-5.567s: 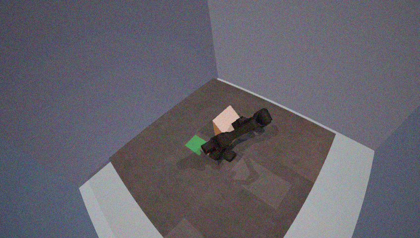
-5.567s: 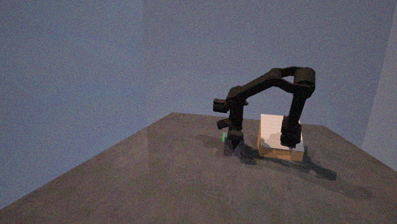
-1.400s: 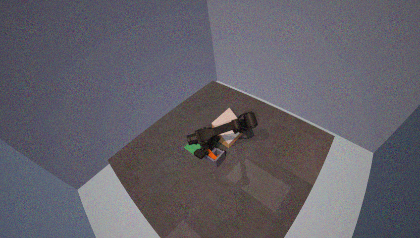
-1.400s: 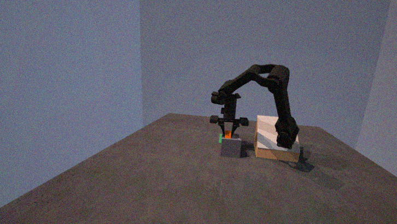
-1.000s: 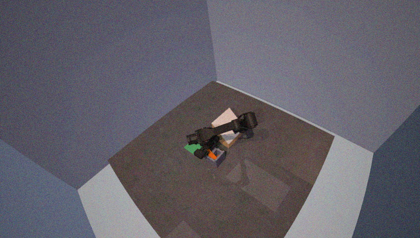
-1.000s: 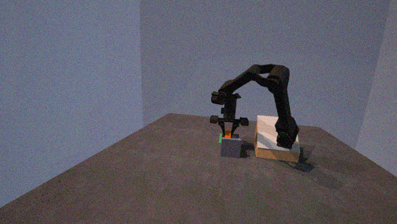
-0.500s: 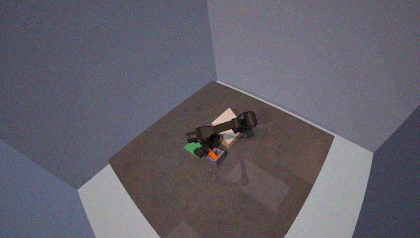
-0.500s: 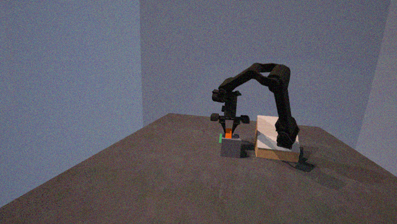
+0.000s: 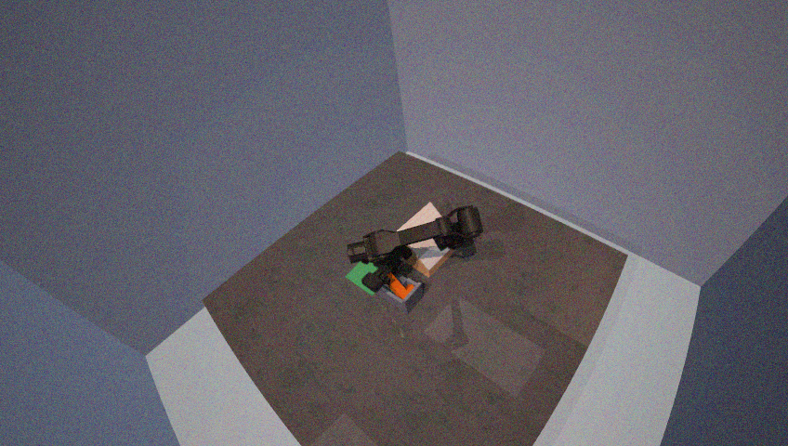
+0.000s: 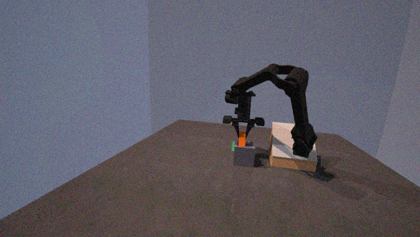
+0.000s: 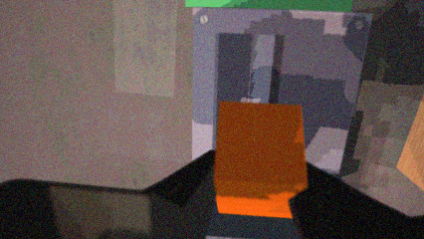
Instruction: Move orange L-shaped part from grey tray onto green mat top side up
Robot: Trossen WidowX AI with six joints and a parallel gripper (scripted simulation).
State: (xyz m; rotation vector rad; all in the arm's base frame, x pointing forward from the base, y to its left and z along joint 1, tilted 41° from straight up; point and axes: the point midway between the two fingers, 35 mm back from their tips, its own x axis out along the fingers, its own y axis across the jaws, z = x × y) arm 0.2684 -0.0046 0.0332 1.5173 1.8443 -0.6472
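Right now the green mat is 150 mm to the right of my gripper tip, 120 mm below it and 10 mm ahead of it. The rest, counted from my gripper tip: orange part (30 mm to the left, 30 mm below, 20 mm behind).
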